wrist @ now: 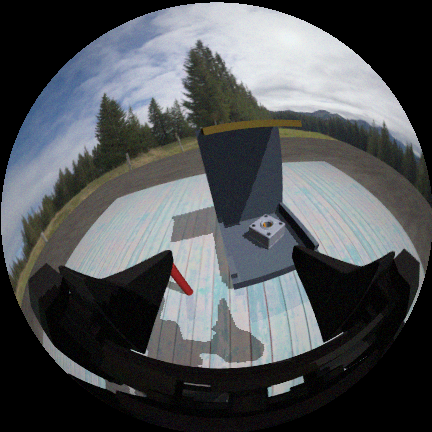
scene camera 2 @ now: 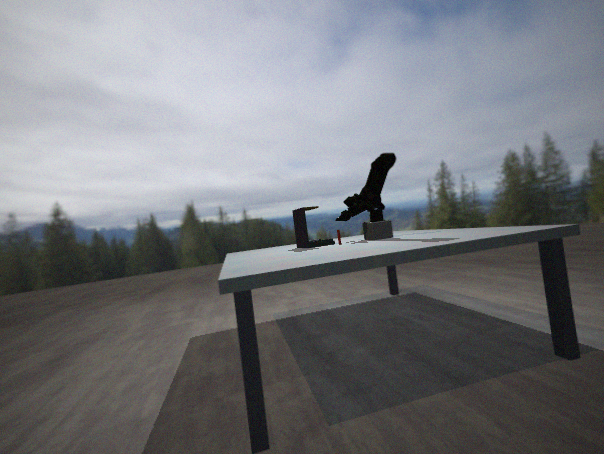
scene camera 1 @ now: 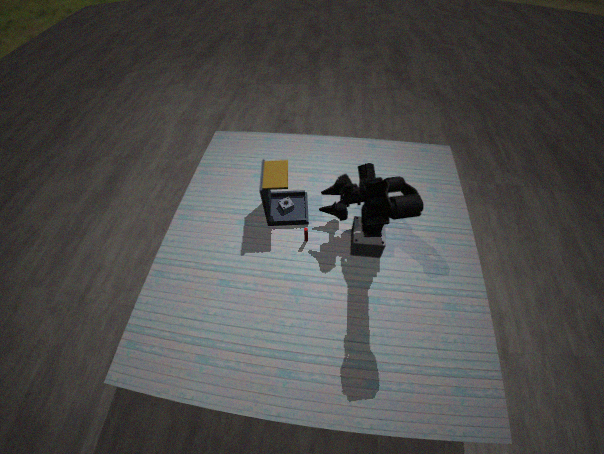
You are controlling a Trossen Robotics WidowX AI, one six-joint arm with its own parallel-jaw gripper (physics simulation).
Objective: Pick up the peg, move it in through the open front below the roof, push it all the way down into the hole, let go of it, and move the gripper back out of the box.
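Places are measured from the arm's base along level axes (x ahead, y left, z up), in metres.
Pixels of known places: gripper, fingertip midpoint: (wrist: 234,255) (scene camera 2: 338,218) (scene camera 1: 320,201); arm's base, link origin: (scene camera 2: 377,221) (scene camera 1: 371,229).
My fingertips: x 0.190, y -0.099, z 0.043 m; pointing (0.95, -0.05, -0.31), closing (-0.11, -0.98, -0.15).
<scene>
Ahead of a thing's pixels: the offset from my fingertips to its top centre. Level surfaces: height alone.
The red peg @(0.055 m ahead, 0.085 m left, 0.061 m down) (scene camera 1: 306,234) (scene camera 2: 339,237) (wrist: 182,280) stands upright on the table, outside the box and near its front corner. In the wrist view the left finger hides its upper part. The box has a tall dark back wall (scene camera 2: 300,228) (wrist: 250,175), a yellow roof @(0.134 m ahead, 0.067 m right, 0.083 m up) (scene camera 1: 275,174) (wrist: 250,126) and a low-rimmed floor. A light grey block @(0.142 m ahead, 0.077 m right, 0.100 m down) (scene camera 1: 286,205) (wrist: 267,230) with a round hole in its top sits on that floor. My gripper (scene camera 1: 320,201) (scene camera 2: 341,219) (wrist: 234,255) is open and empty, above the table, in front of the box and higher than the peg.
The arm's grey base block (scene camera 1: 368,245) (scene camera 2: 378,230) stands on the striped table top @(0.141 m down) (scene camera 1: 280,325) (scene camera 2: 280,265), to the right of the peg in both scene views. Low rims run along the sides of the box floor. The roof overhangs the back part of the box.
</scene>
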